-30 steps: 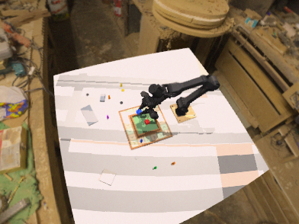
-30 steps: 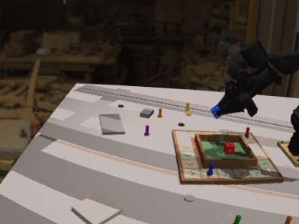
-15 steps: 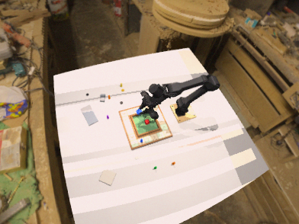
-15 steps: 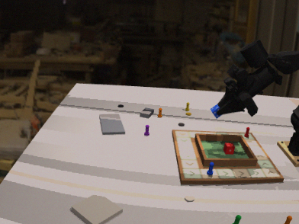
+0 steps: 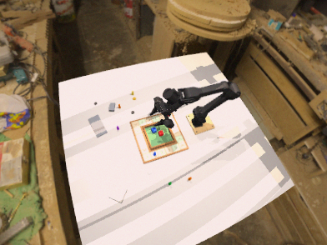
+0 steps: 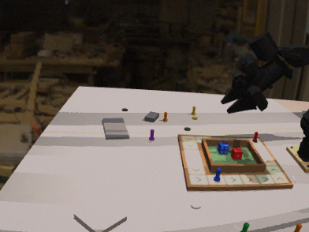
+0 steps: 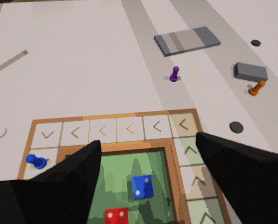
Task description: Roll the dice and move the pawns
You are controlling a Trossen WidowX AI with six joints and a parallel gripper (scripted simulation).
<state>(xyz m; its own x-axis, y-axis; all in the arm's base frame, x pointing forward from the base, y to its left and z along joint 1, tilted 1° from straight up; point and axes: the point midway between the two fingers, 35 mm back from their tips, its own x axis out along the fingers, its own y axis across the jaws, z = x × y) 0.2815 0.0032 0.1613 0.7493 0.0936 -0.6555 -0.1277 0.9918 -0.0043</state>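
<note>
My gripper tip is now 140 mm past the red pawn, 100 mm to the left of it and 120 mm above it. Round my gripper tip: grey block (220 mm ahead, 230 mm to the right, 140 mm below); purple pawn (200 mm ahead, 60 mm to the right, 130 mm below); blue pawn (10 mm ahead, 150 mm to the left, 120 mm below).
</note>
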